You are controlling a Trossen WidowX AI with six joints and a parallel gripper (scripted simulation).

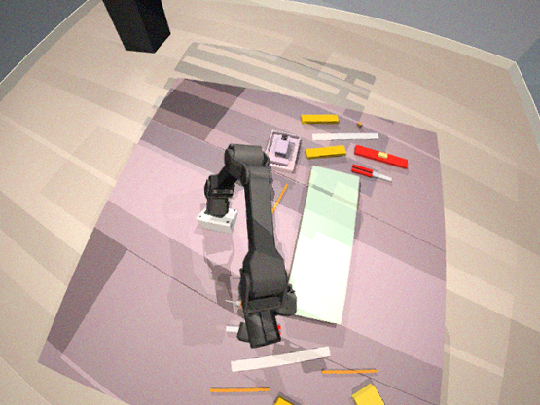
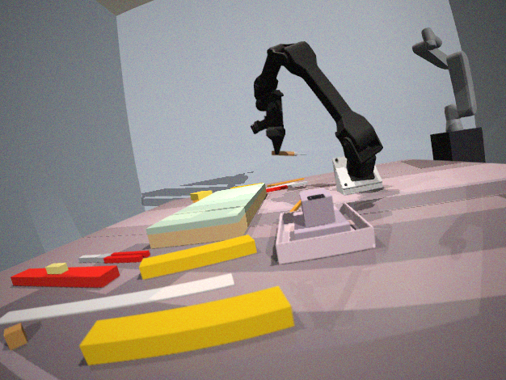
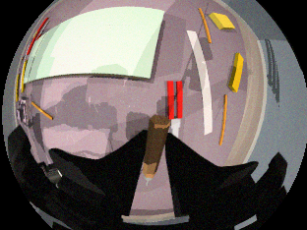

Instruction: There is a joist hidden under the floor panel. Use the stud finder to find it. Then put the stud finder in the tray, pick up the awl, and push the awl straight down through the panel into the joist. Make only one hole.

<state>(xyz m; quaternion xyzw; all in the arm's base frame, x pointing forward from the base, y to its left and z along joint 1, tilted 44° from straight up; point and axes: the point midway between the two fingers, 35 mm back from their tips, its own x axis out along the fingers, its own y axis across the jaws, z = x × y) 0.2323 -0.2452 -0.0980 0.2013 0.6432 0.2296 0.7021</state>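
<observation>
Now: gripper tip 50 mm past the awl and 10 mm above it. Round my gripper tip: red level (320 mm ahead, 680 mm to the left, 120 mm below); then tray (80 mm behind, 570 mm to the left, 120 mm below); then stud finder (80 mm behind, 590 mm to the left, 80 mm below).
</observation>
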